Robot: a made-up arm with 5 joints. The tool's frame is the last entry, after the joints. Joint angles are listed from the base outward.
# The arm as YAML. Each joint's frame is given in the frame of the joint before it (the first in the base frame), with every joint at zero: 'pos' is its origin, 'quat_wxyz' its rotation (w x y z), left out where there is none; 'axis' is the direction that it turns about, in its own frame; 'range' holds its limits. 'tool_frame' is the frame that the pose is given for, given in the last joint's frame.
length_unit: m
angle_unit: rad
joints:
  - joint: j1
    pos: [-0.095, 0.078, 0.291]
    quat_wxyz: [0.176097, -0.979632, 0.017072, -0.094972]
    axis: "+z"
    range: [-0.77, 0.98]
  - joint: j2
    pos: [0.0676, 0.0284, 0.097]
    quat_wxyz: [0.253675, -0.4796, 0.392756, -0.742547]
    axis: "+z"
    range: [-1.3, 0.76]
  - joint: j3
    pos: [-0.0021, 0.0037, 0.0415]
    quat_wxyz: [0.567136, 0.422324, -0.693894, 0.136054]
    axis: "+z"
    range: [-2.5, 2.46]
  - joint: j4
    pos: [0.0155, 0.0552, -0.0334]
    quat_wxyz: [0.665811, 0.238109, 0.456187, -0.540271]
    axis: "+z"
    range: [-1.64, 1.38]
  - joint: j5
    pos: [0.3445, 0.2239, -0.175]
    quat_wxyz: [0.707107, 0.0, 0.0, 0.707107]
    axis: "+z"
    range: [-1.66, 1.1]
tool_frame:
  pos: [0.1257, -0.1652, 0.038]
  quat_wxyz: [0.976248, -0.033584, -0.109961, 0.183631]
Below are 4 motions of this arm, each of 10 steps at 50 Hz.
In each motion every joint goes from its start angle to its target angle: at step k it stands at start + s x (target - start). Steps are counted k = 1, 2, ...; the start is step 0. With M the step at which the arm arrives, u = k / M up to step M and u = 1 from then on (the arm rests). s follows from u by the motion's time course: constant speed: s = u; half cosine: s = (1 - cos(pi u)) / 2; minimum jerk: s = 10 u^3 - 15 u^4 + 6 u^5.
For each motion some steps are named. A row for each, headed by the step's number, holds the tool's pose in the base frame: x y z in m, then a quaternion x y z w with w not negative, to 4 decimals.
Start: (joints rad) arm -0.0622 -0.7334 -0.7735 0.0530 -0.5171
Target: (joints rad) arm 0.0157 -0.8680 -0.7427 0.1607 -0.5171
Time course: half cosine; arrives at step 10
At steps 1, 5, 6, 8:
1: 0.1296 0.6608 -0.1090 0.8378 0.1689 -0.3671 0.3671
5: 0.1856 0.6255 -0.1432 0.8397 0.1160 -0.3605 0.3892
6: 0.2033 0.6127 -0.1533 0.8396 0.0989 -0.3581 0.3963
8: 0.2313 0.5906 -0.1687 0.8386 0.0714 -0.3540 0.4079

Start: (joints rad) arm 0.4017 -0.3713 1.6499 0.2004 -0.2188
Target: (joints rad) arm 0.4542 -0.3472 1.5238 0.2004 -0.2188
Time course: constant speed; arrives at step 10
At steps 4, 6, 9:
4: 0.2823 0.4729 0.6462 0.6648 -0.4686 0.5566 0.1694
6: 0.2956 0.4633 0.6454 0.6723 -0.4725 0.5436 0.1714
9: 0.3151 0.4486 0.6434 0.6831 -0.4782 0.5238 0.1740

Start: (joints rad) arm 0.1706 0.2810 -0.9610 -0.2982 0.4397
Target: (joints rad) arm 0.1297 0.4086 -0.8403 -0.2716 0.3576
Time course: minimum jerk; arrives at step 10
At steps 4, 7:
4: 0.1483 0.6400 0.5025 -0.8438 -0.1265 0.5170 0.0686
7: 0.1520 0.6253 0.5363 -0.8511 -0.1432 0.4953 0.0988

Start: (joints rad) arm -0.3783 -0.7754 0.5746 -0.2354 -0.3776
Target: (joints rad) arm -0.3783 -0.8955 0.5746 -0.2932 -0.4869
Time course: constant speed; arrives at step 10
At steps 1, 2, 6, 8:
1: -0.0250 0.7369 -0.0158 0.7839 0.2045 0.3632 0.4602
2: -0.0248 0.7320 -0.0259 0.7778 0.2098 0.3622 0.4690
6: -0.0232 0.7107 -0.0652 0.7525 0.2303 0.3567 0.5035
8: -0.0219 0.6990 -0.0842 0.7393 0.2401 0.3532 0.5206

